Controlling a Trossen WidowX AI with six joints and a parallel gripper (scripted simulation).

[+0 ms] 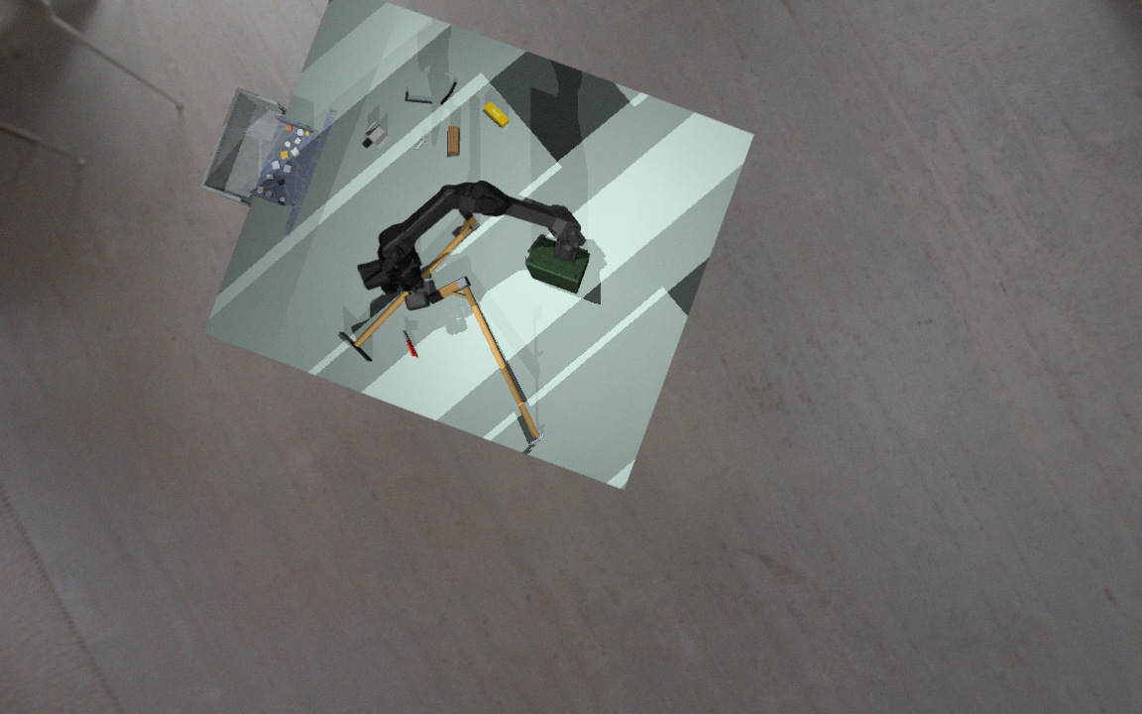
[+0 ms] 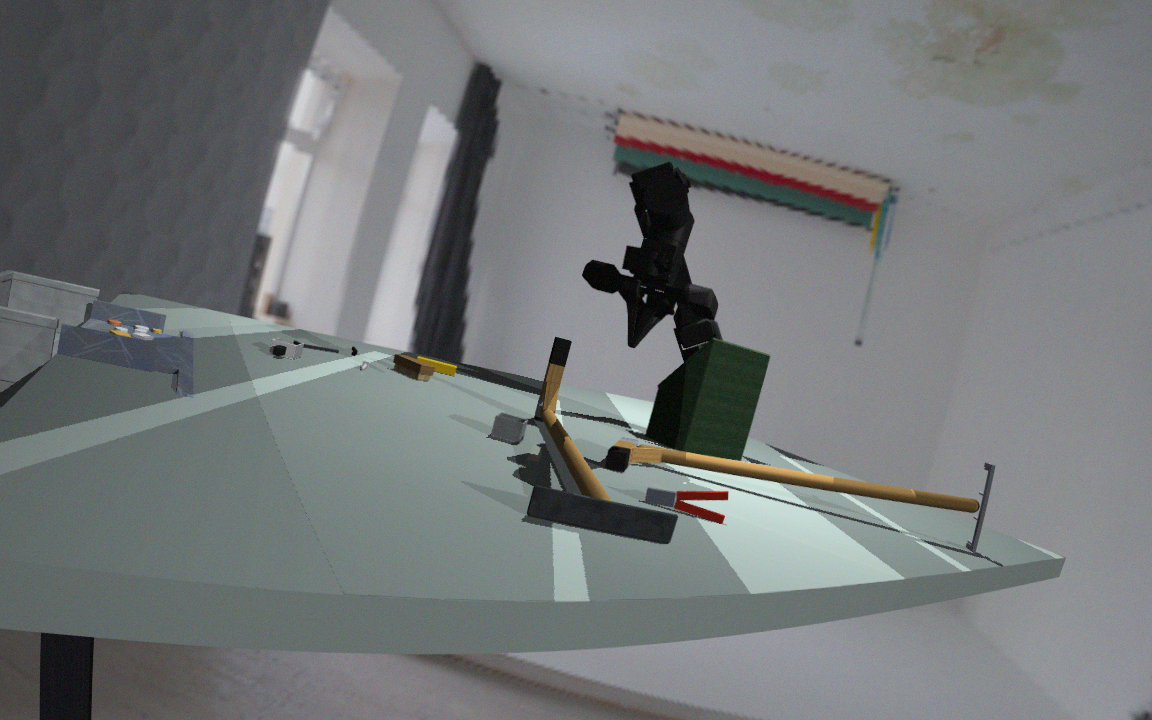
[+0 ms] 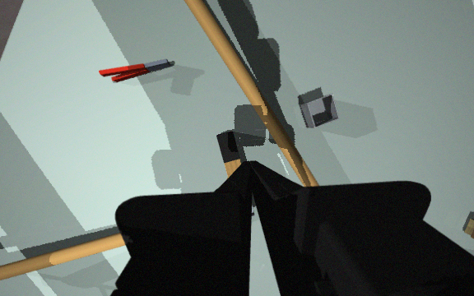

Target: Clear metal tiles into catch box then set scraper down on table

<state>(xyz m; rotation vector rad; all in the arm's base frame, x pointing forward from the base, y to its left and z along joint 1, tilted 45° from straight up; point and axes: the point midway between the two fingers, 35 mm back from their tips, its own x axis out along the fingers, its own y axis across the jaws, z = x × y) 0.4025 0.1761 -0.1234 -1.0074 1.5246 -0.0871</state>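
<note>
Now: the long scraper 60 mm ahead of my gripper tip, 10 mm to the right of it and 100 mm below it. Round my gripper tip: wooden block (80 mm ahead, 510 mm to the right, 150 mm below); small grey box (100 mm ahead, 80 mm to the right, 160 mm below); red-handled tool (30 mm ahead, 190 mm to the left, 150 mm below).
</note>
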